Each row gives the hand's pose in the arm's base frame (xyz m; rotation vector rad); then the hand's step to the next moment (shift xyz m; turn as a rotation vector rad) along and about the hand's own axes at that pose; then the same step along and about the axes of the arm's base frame.
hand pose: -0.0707 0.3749 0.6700 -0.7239 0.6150 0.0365
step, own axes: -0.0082 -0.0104 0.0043 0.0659 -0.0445 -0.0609
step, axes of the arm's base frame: -0.0021 -0.0037 0.0133 0.0336 -0.0836 -0.0438
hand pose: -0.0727 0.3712 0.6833 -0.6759 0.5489 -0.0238
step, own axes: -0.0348 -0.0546 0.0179 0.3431 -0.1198 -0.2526
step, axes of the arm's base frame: -0.0127 -0.0256 0.0608 0.1892 -0.3094 -0.2537
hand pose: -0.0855 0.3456 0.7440 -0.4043 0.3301 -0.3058
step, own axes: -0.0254 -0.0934 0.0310 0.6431 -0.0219 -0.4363
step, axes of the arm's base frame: -0.0322 -0.0625 0.0733 0.4135 -0.3902 -0.5303
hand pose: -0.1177 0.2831 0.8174 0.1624 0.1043 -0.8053
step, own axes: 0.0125 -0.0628 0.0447 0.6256 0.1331 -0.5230
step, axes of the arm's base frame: -0.0355 -0.0599 0.0354 0.5110 -0.2562 -0.5965
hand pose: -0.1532 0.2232 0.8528 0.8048 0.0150 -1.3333
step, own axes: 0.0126 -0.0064 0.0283 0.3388 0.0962 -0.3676
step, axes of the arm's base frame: -0.0141 -0.0257 0.0120 0.3335 -0.0941 -0.3729
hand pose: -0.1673 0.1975 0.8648 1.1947 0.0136 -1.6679
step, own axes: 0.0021 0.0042 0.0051 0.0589 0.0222 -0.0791
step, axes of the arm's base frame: -0.0004 -0.0061 0.0032 0.0724 -0.0109 -0.0697
